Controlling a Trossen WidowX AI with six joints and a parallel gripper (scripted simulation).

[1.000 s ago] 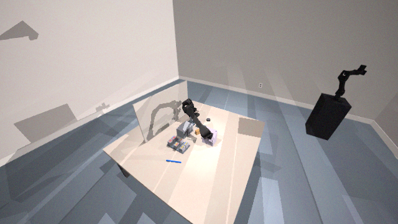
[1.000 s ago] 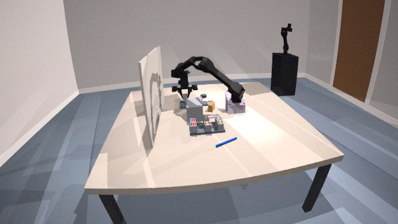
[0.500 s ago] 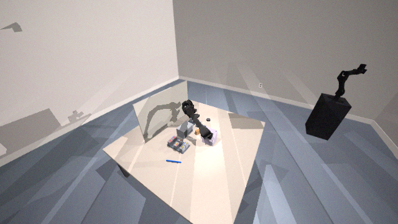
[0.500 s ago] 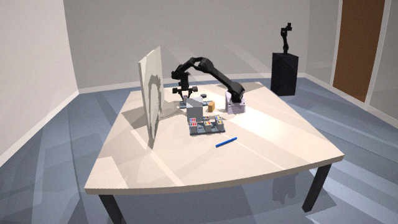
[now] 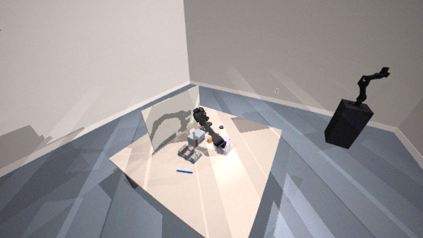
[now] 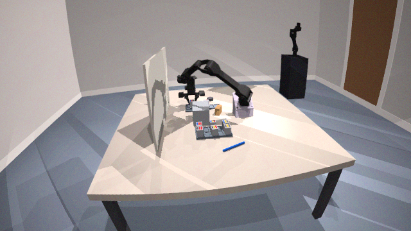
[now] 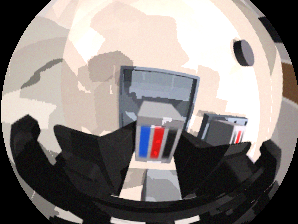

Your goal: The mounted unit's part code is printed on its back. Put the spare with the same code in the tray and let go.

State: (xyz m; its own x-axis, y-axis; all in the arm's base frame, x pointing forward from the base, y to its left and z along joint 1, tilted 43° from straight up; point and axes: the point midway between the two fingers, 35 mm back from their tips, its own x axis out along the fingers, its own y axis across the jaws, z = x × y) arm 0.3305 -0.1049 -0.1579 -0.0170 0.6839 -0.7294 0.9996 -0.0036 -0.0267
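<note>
The spare is 2 cm above my gripper tip. Round my gripper tip: brown block 17 cm behind, 13 cm to the left; then black disc 15 cm behind, 14 cm to the right, 1 cm below; then flat grey tray 2 cm below.
</note>
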